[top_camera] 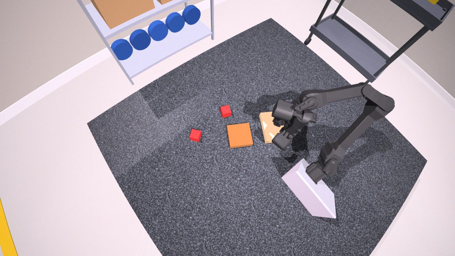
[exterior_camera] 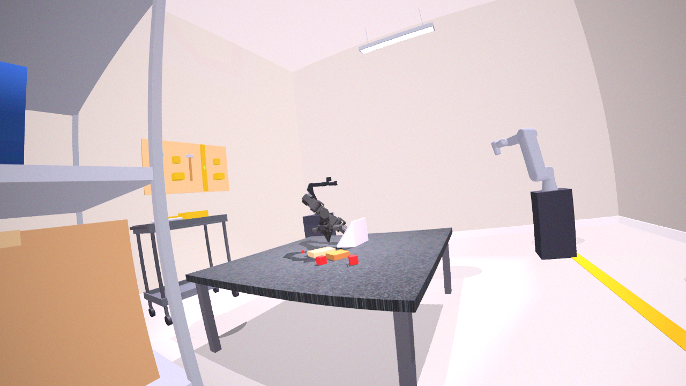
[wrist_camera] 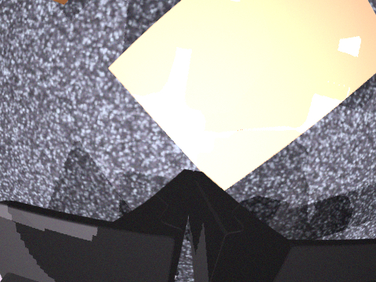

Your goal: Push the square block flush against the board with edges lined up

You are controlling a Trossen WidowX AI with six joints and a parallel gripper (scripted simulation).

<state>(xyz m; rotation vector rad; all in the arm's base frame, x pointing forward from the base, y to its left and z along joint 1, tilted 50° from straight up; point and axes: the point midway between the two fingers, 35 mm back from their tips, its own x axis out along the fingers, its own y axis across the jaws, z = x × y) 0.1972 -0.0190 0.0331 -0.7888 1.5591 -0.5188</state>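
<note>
The tan board is 7 cm ahead of my gripper tip, 5 cm below it and 2 cm to the right of it. Round my gripper tip: orange square block (14 cm to the left, 13 cm ahead, 5 cm below); tiny red cube (20 cm to the right, 6 cm below, 3 cm ahead).
</note>
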